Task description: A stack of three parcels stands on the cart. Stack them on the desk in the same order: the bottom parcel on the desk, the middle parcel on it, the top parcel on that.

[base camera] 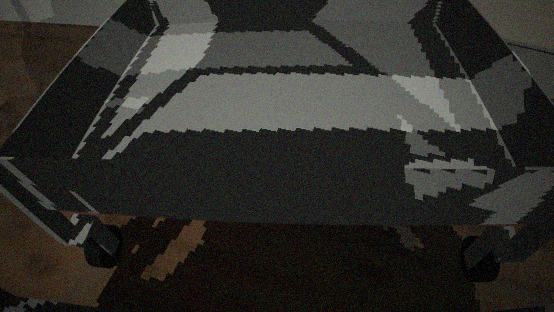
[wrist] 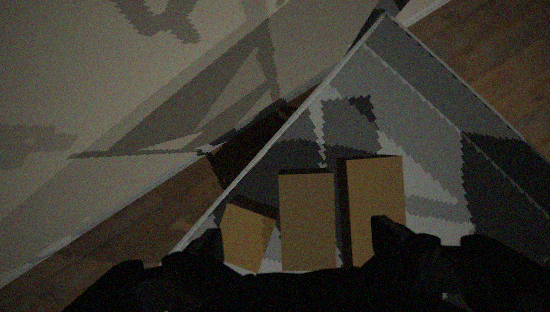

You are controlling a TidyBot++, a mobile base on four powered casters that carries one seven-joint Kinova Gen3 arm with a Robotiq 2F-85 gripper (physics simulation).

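Places are measured from the arm's base along level axes (x back, y left, z down), in metres.
Where they show: gripper, fingertip midpoint: (wrist: pixel 296 238).
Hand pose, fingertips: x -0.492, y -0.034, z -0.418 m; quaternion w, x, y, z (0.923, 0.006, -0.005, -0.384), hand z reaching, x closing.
Each offset is from my fingertips to the top centre of the thing. Level surfaces: height alone.
In the wrist view, three tan parcels show in a row over the grey cart (base camera: pixel 300 175) (wrist: pixel 425 110). A small tilted parcel @(dz +0.101, dx -0.014, dy +0.058 m) (wrist: pixel 245 237) is at the left, a taller-looking parcel @(dz +0.091, dx +0.021, dy +0.004 m) (wrist: pixel 306 220) is in the middle, and another parcel @(dz +0.099, dx +0.076, dy -0.034 m) (wrist: pixel 375 185) is at the right. Narrow gaps show between them; whether any rests on another is unclear. My gripper (wrist: pixel 296 238) is open and empty. Its fingers appear on either side of the middle parcel, and the right finger covers part of the right parcel. The parcels' near ends are hidden. No parcel shows in the base camera view.
The cart's raised rim runs diagonally in the wrist view. Beyond a strip of brown wooden floor @(dz +0.814 m) (wrist: pixel 165 210) lies a large pale surface (wrist: pixel 125 75) with shadows; I cannot tell whether it is the desk. Cart casters (base camera: pixel 102 245) (base camera: pixel 481 257) show in the base camera view.
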